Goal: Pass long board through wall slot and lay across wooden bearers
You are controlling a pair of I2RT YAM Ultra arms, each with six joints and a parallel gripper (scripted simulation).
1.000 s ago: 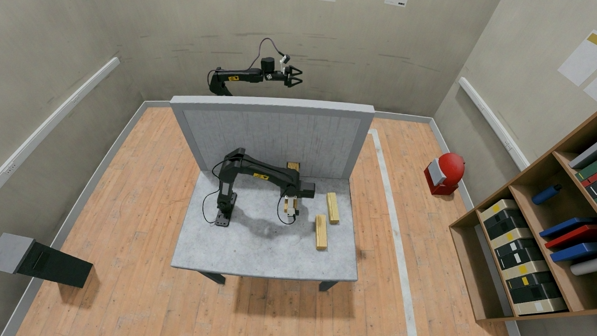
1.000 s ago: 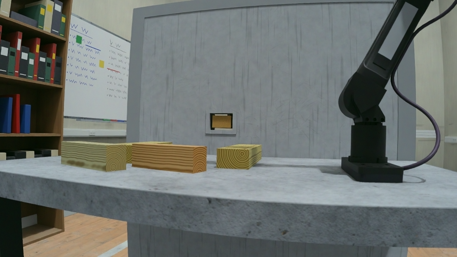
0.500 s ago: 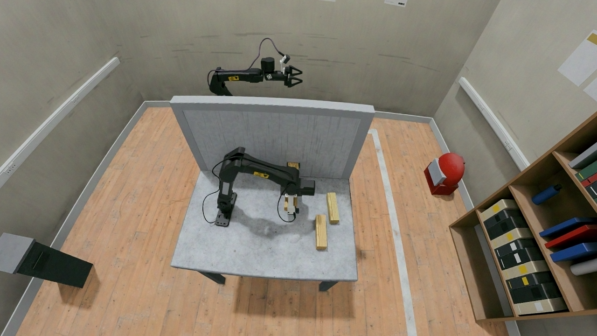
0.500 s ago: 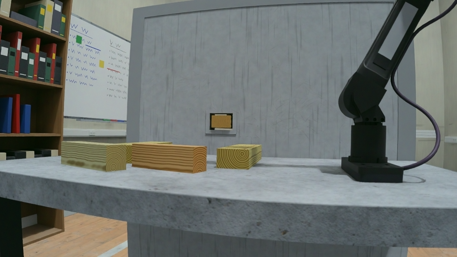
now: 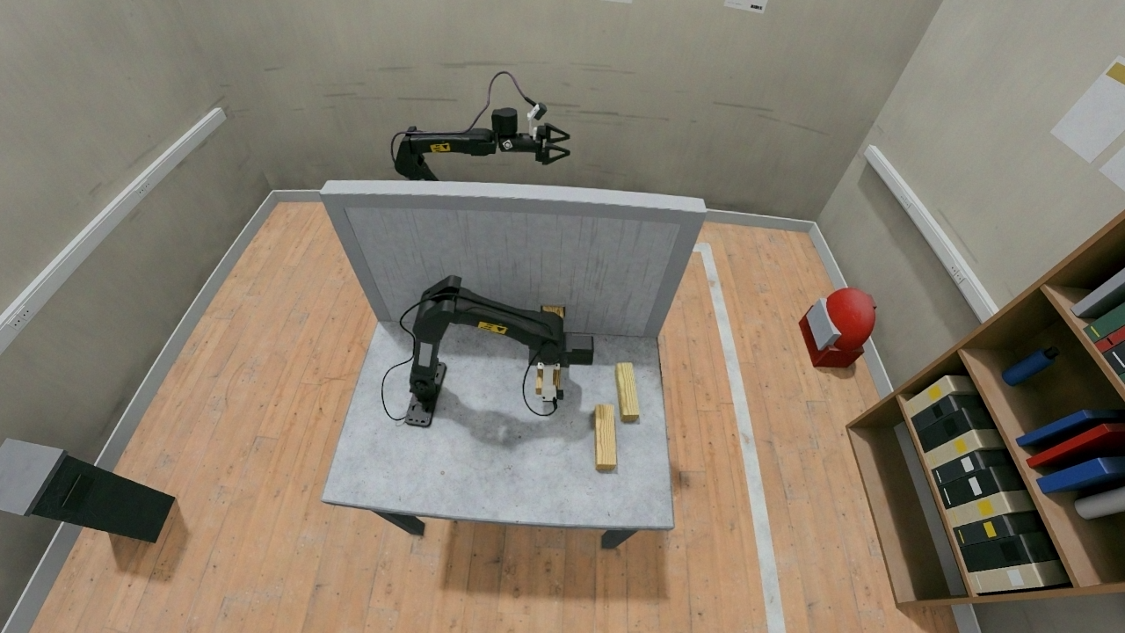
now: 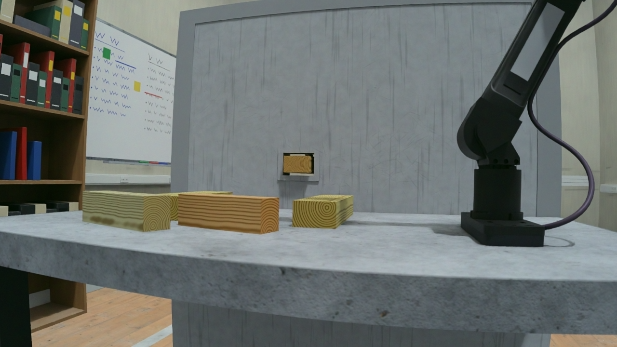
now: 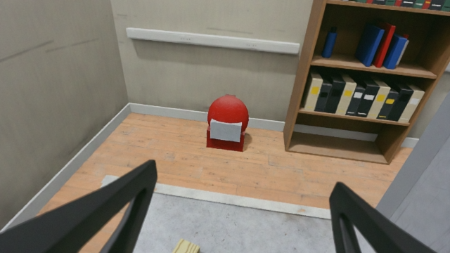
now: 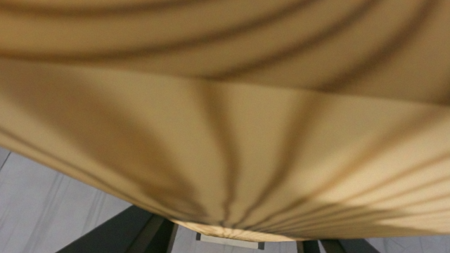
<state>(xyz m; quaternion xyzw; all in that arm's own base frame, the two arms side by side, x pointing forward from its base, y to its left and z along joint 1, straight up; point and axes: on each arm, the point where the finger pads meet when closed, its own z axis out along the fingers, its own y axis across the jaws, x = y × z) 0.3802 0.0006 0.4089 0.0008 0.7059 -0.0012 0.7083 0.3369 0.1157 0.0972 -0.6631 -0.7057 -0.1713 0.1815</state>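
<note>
Now: the long board 50 mm to the left of my right hand.
</note>
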